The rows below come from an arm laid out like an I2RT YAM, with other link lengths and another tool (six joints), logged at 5 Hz.
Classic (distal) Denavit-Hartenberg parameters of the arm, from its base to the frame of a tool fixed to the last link. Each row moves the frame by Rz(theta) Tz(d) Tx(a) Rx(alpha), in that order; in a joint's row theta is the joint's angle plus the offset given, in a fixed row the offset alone. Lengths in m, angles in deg.
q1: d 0.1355  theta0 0  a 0.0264  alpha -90
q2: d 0  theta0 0  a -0.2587  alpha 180
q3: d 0  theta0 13.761  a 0.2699  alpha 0
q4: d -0.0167  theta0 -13.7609  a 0.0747  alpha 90
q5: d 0.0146  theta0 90  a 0  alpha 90
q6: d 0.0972  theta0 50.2  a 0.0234  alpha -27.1
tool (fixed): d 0.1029  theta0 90  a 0  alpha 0
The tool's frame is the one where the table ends.
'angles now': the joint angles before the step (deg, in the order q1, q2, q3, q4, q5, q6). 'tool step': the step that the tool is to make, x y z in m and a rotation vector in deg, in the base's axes. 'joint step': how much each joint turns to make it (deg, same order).
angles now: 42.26, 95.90, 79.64, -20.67, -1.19, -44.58
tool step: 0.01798, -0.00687, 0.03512, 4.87, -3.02, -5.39
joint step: -1.42, -2.08, 1.61, 1.80, 2.36, 3.59
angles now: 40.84, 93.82, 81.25, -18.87, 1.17, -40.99
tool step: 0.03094, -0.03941, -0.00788, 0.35, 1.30, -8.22
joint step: -5.20, 0.94, 0.01, 0.04, 2.00, 2.51
